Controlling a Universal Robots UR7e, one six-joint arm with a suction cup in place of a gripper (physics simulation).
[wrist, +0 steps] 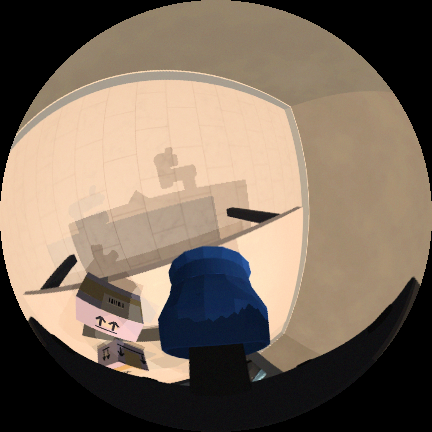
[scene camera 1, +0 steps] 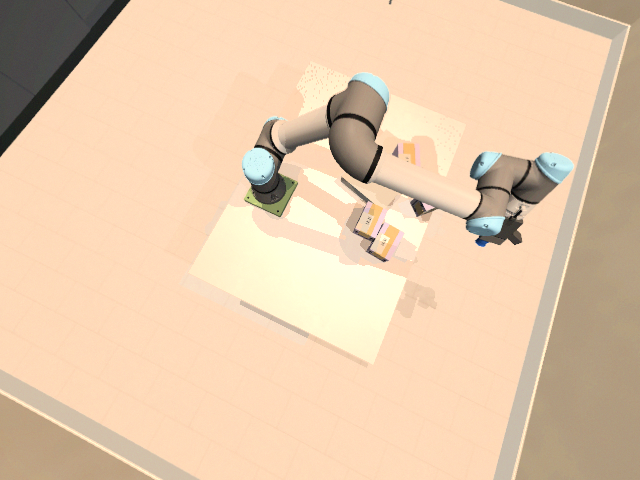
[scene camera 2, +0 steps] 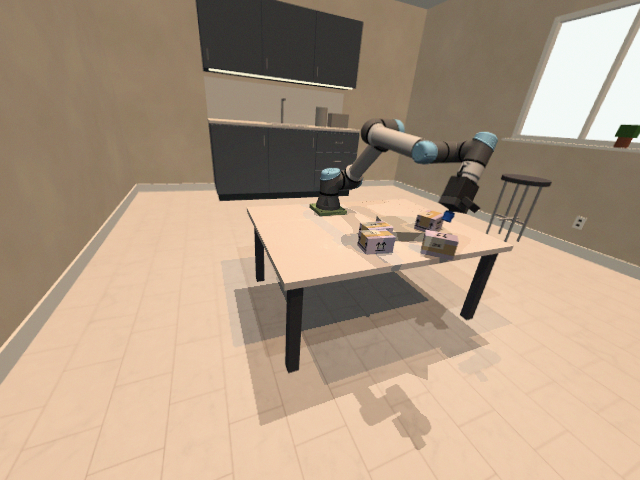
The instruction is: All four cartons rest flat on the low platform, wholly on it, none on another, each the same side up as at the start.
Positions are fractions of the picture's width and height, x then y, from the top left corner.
My suction cup (wrist: 0.49, 0.70) holds nothing. Also in view: a low platform (scene camera 1: 0.58, 0.40).
The low platform also shows in the wrist view (wrist: 0.34, 0.79) and in scene camera 2 (scene camera 2: 0.63, 0.48).
